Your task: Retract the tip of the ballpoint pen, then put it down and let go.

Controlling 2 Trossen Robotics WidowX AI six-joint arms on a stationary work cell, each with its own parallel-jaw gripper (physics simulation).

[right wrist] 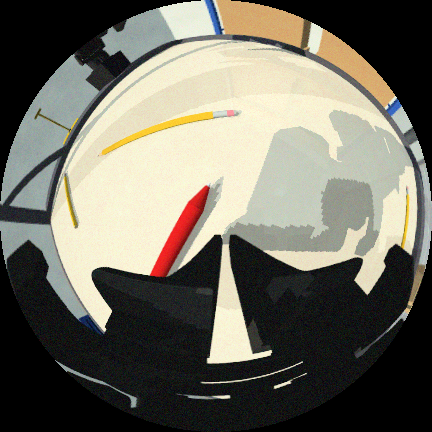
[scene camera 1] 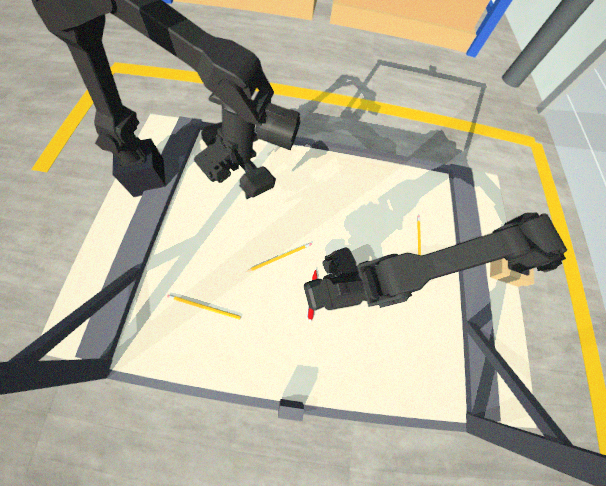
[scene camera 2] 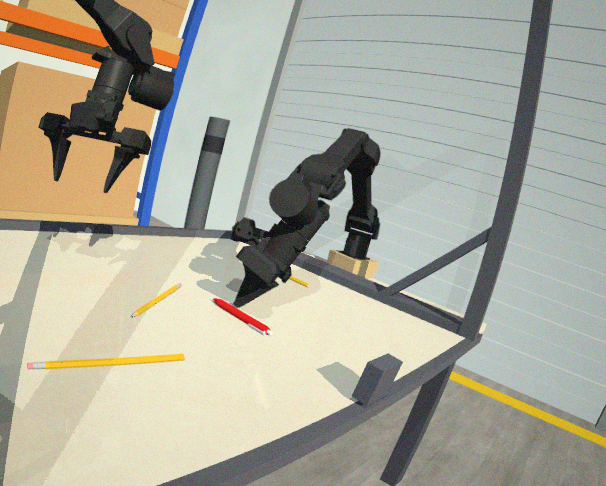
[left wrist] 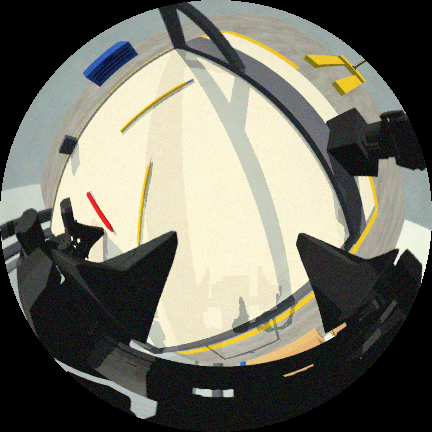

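Where they show: left gripper, fingertip midpoint: (scene camera 1: 236,184) (scene camera 2: 79,186) (left wrist: 240,238); right gripper, fingertip midpoint: (right wrist: 224,240) (scene camera 2: 236,306) (left wrist: 103,230); left arm's base, link origin: (scene camera 1: 132,155) (left wrist: 368,140); right arm's base, link origin: (scene camera 1: 518,262) (scene camera 2: 354,256).
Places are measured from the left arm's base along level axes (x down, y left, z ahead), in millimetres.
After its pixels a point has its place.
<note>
The red ballpoint pen (scene camera 1: 310,312) {z 350, x 94, y -489 mm} (scene camera 2: 241,316) {z 360, x 98, y -455 mm} (left wrist: 100,211) {z 367, x 99, y -438 mm} (right wrist: 177,240) {z 381, x 95, y -429 mm} lies flat on the table. Its tapered end points up and right in the right wrist view, with a small pale tip at that end. The white button end is toward the lower right in scene camera 2. My right gripper (scene camera 2: 236,303) {z 411, x 104, y -424 mm} (right wrist: 224,240) {z 411, x 104, y -424 mm} is shut, with a narrow gap and nothing between its fingers. Its fingertips are low, close beside the pen; whether they touch it is unclear. One finger hides part of the pen in the right wrist view. My left gripper (scene camera 2: 81,186) {z 249, x -42, y -184 mm} (left wrist: 240,238) {z 249, x -42, y -184 mm} is wide open, high above the table.
Yellow pencils lie on the table: one (scene camera 1: 280,256) {z 316, x 99, y -330 mm} (scene camera 2: 155,300) {z 298, x 100, y -335 mm} near the pen, one (scene camera 1: 205,305) {z 109, x 100, y -409 mm} (scene camera 2: 113,361) {z 104, x 101, y -411 mm} farther left, and one (scene camera 1: 419,235) {z 719, x 100, y -368 mm} (scene camera 2: 298,280) {z 677, x 100, y -453 mm} beside the right arm. A dark block (scene camera 1: 291,410) {z 250, x 50, y -671 mm} (scene camera 2: 377,379) {z 222, x 63, y -673 mm} stands at the table's edge.
</note>
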